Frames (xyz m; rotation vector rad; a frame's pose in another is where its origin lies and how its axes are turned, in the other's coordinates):
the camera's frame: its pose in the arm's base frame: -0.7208 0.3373 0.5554 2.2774 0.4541 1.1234
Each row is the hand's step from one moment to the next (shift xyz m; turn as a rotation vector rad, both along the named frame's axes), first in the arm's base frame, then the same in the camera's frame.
Working: the arm's base frame: its pose in the camera's frame: -0.0900 -0.0341 0.9657 -2.2774 -0.4541 -1.1234

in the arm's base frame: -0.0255 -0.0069 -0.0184 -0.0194 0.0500 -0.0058
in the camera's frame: -0.0300 -0.0072 -0.0091 0.0109 -0.0441 -0.0292
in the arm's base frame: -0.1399 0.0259 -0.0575 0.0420 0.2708 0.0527
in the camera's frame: -0.1049 -0.0633 -0.0924 0.1979 -0.1791 -0.0814
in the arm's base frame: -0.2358 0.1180 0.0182 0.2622 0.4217 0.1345
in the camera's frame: -0.0673 -0.0949 -0.2373 0.4571 -0.2360 0.0053
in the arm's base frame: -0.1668 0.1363 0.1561 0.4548 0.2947 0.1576
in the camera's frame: 0.0680 -0.0212 -0.2563 0.5196 -0.1111 0.1904
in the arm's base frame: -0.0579 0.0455 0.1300 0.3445 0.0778 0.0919
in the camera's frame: 0.0694 0.0405 -0.1260 0.3012 0.0138 0.2057
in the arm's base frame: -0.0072 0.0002 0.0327 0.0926 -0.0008 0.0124
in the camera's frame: 0.0160 0.0195 -0.0221 0.0621 0.0133 0.0685
